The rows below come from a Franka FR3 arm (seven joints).
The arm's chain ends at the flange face. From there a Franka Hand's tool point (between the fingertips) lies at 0.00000 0.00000 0.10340 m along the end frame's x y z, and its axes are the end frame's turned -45 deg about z.
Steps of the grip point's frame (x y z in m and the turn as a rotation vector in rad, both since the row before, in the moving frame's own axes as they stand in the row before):
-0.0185, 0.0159, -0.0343, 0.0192, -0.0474, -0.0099
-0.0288, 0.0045, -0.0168, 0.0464, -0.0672, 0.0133
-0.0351, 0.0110, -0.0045, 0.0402, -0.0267, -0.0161
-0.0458, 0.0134, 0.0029, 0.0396, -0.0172, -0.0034
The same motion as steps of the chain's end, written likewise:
0.0030, 0.0222, -0.0342, -0.0199, -0.0471, -0.0099
-0.0089, 0.0221, -0.0165, -0.0147, -0.0803, 0.0133
-0.0121, 0.0335, -0.0044, 0.0095, -0.0473, -0.0161
-0.0188, 0.0435, 0.0030, 0.0158, -0.0402, -0.0034

